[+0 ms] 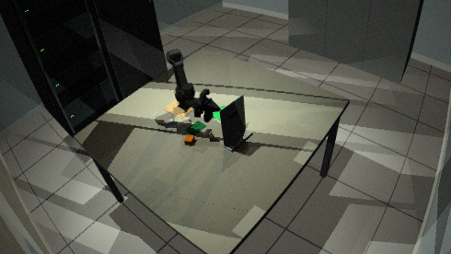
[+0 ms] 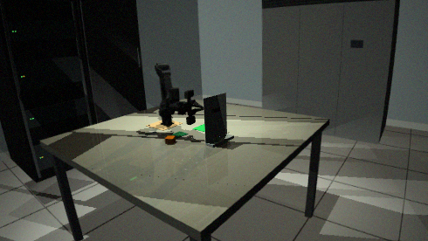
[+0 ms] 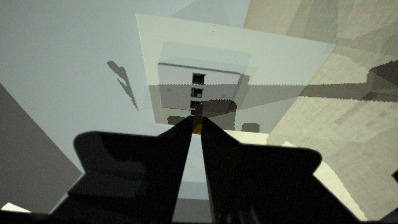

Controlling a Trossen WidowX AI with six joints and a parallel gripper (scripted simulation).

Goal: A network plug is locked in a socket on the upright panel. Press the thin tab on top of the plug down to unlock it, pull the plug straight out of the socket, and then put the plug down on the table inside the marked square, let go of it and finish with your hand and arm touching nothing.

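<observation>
Now: the green square 16 cm below my gripper tip, 13 cm to the left of it and 10 cm behind it. Round my gripper tip: upright panel: 9 cm ahead, 6 cm below; orange plug: right at my gripper tip; darker green patch: 16 cm below, 16 cm behind, 6 cm to the right.
</observation>
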